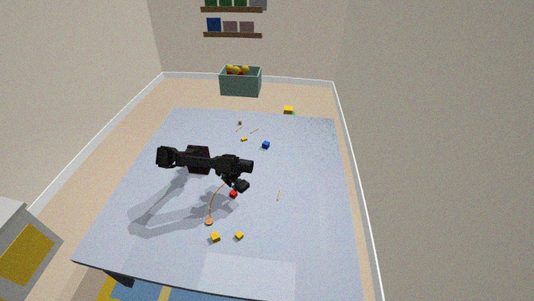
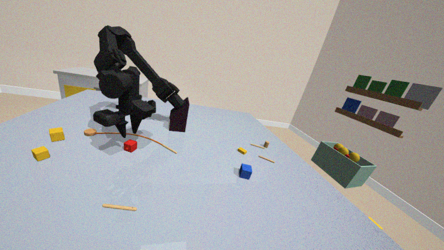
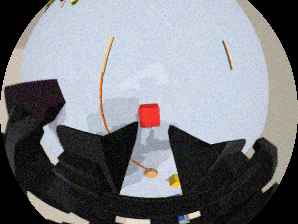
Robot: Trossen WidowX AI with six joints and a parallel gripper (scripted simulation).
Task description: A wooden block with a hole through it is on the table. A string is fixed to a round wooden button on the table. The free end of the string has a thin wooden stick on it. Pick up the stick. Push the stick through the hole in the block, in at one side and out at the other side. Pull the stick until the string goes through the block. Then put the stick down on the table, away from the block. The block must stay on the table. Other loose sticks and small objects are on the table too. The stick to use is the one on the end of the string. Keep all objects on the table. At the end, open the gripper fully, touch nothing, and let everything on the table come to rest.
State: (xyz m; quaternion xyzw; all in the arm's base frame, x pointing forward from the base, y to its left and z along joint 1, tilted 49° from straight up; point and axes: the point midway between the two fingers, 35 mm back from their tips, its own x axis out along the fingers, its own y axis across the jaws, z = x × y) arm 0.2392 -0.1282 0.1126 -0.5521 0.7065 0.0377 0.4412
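Now: the red block 5 cm below my gripper tip. The rest, counted from my gripper tip: blue cube (13 cm ahead, 41 cm to the left, 4 cm below); then small yellow piece (3 cm behind, 46 cm to the left, 5 cm below); then round wooden button (9 cm behind, 17 cm to the right, 5 cm below).
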